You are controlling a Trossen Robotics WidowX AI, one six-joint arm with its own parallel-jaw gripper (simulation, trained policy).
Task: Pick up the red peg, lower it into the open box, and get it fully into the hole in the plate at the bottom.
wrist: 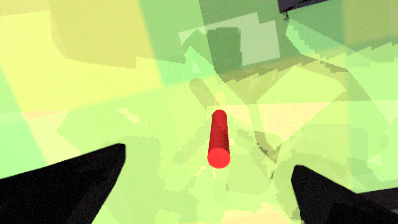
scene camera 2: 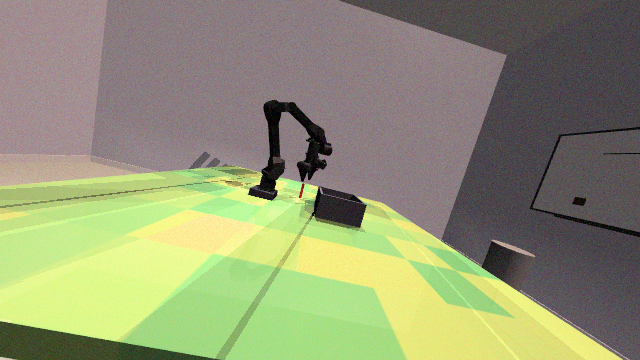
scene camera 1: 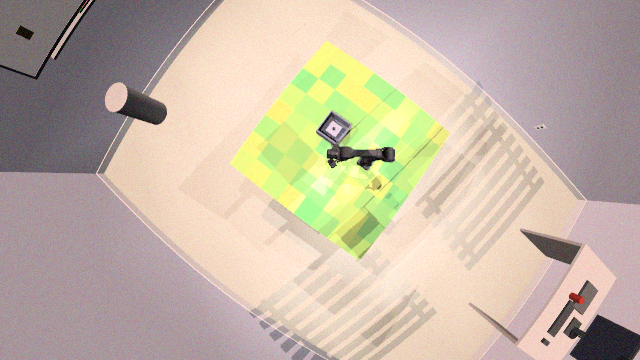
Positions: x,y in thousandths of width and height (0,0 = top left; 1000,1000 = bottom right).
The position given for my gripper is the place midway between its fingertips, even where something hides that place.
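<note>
You'd see my gripper (wrist: 526,725) in the wrist view, and there's a red peg (wrist: 549,699) in it as well.
</note>
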